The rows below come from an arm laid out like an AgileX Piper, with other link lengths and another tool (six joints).
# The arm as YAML. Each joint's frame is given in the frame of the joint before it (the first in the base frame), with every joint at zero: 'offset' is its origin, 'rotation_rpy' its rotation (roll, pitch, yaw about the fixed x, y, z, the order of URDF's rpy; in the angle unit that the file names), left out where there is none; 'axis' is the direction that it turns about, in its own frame. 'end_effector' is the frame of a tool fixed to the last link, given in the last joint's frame.
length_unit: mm
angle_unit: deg
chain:
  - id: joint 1
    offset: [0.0, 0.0, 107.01]
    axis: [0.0, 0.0, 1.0]
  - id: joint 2
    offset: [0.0, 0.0, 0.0]
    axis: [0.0, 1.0, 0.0]
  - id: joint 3
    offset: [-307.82, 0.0, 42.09]
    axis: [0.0, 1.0, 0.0]
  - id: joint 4
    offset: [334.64, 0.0, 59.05]
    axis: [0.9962, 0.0, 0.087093]
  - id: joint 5
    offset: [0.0, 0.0, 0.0]
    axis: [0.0, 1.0, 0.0]
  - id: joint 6
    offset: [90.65, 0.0, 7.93]
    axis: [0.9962, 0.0, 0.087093]
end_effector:
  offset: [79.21, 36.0, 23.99]
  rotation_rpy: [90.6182, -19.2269, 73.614]
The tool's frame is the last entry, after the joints.
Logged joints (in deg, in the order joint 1, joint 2, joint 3, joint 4, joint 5, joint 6), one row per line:
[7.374 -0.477 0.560 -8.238 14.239 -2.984]
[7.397 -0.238 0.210 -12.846 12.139 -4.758]
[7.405 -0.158 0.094 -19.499 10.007 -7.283]
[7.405 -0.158 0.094 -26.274 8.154 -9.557]
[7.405 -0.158 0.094 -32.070 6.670 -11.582]
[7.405 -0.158 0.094 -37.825 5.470 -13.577]
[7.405 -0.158 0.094 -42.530 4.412 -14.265]
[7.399 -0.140 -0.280 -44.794 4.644 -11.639]
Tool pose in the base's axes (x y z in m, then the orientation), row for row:
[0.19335 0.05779 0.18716 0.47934 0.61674 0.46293 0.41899]
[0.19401 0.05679 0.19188 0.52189 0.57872 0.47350 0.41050]
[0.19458 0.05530 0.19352 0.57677 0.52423 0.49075 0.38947]
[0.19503 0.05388 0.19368 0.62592 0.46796 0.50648 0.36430]
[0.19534 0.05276 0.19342 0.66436 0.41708 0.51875 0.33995]
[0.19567 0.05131 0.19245 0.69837 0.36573 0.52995 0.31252]
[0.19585 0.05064 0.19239 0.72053 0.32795 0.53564 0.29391]
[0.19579 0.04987 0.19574 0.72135 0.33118 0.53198 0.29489]
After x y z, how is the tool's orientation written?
As a quaternion, w x y z.
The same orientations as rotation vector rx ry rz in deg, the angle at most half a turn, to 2 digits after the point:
[86.24 64.73 58.59]
[79.43 64.99 56.34]
[70.30 65.81 52.23]
[61.50 66.57 47.88]
[53.98 67.14 44.00]
[46.71 67.68 39.91]
[41.53 67.82 37.22]
[41.92 67.34 37.33]

